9 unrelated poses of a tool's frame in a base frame.
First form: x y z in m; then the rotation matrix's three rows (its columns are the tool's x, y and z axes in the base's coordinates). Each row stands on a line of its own.
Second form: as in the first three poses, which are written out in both.
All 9 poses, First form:
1:
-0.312 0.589 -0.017
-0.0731 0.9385 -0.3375
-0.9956 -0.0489 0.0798
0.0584 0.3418 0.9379
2:
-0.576 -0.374 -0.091
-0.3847 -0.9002 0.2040
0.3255 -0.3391 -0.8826
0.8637 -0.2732 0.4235
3:
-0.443 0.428 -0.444
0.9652 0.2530 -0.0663
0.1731 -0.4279 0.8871
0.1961 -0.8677 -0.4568
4:
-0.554 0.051 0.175
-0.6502 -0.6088 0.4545
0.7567 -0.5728 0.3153
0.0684 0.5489 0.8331
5:
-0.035 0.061 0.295
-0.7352 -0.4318 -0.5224
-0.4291 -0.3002 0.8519
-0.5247 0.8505 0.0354
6:
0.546 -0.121 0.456
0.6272 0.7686 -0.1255
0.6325 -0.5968 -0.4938
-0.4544 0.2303 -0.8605
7:
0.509 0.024 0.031
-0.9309 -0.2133 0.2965
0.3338 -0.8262 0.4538
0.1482 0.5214 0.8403
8:
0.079 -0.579 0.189
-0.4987 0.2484 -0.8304
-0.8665 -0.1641 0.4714
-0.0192 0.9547 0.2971
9:
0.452 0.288 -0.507
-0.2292 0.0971 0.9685
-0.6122 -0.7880 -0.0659
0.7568 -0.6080 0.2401
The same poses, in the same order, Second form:
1: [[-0.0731 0.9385 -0.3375 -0.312], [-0.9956 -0.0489 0.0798 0.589], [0.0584 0.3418 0.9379 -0.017], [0 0 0 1]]
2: [[-0.3847 -0.9002 0.2040 -0.576], [0.3255 -0.3391 -0.8826 -0.374], [0.8637 -0.2732 0.4235 -0.091], [0 0 0 1]]
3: [[0.9652 0.2530 -0.0663 -0.443], [0.1731 -0.4279 0.8871 0.428], [0.1961 -0.8677 -0.4568 -0.444], [0 0 0 1]]
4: [[-0.6502 -0.6088 0.4545 -0.554], [0.7567 -0.5728 0.3153 0.051], [0.0684 0.5489 0.8331 0.175], [0 0 0 1]]
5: [[-0.7352 -0.4318 -0.5224 -0.035], [-0.4291 -0.3002 0.8519 0.061], [-0.5247 0.8505 0.0354 0.295], [0 0 0 1]]
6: [[0.6272 0.7686 -0.1255 0.546], [0.6325 -0.5968 -0.4938 -0.121], [-0.4544 0.2303 -0.8605 0.456], [0 0 0 1]]
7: [[-0.9309 -0.2133 0.2965 0.509], [0.3338 -0.8262 0.4538 0.024], [0.1482 0.5214 0.8403 0.031], [0 0 0 1]]
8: [[-0.4987 0.2484 -0.8304 0.079], [-0.8665 -0.1641 0.4714 -0.579], [-0.0192 0.9547 0.2971 0.189], [0 0 0 1]]
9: [[-0.2292 0.0971 0.9685 0.452], [-0.6122 -0.7880 -0.0659 0.288], [0.7568 -0.6080 0.2401 -0.507], [0 0 0 1]]
